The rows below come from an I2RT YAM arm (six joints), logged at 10 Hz.
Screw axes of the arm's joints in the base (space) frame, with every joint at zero. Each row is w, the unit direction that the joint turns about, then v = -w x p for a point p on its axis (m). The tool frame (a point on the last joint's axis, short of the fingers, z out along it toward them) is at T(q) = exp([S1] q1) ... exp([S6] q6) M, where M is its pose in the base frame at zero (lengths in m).
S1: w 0 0 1 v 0 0 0
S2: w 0 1 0 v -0.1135 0 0.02
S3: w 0 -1 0 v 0.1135 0 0.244
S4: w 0 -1 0 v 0.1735 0 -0.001
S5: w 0 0 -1 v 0 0.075 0
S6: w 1 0 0 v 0 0.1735 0
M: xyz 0.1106 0 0.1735 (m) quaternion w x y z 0.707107 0 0.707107 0
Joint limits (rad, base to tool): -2.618..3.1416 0..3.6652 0..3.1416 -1.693..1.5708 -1.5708..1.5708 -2.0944..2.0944
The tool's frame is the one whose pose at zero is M.
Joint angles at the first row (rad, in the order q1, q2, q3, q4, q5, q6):
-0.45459 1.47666 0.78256 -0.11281 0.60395 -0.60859
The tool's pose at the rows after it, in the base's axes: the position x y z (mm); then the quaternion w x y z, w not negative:
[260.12, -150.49, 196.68, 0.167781, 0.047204, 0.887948, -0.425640]
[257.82, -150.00, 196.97, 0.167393, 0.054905, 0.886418, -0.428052]
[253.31, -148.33, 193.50, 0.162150, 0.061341, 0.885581, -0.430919]
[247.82, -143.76, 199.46, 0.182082, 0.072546, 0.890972, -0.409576]
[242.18, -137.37, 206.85, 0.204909, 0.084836, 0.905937, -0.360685]
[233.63, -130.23, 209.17, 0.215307, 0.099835, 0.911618, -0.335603]
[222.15, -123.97, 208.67, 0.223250, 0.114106, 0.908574, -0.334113]
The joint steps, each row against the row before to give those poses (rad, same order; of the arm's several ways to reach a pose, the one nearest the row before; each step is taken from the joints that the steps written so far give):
-0.00120 0.01434 0.03240 -0.00540 0.01414 -0.00070
-0.00097 -0.00859 -0.00701 -0.00194 0.00977 0.01233
-0.00023 -0.00985 -0.02228 0.00379 0.01485 0.01104
0.00128 -0.04205 -0.00563 -0.04197 -0.04538 0.04729
0.00146 -0.04422 0.01218 -0.09375 -0.09390 0.07678
0.00550 -0.04633 -0.01754 -0.05090 -0.03801 0.05798
0.00301 -0.05704 -0.04508 -0.00534 0.00331 0.03167

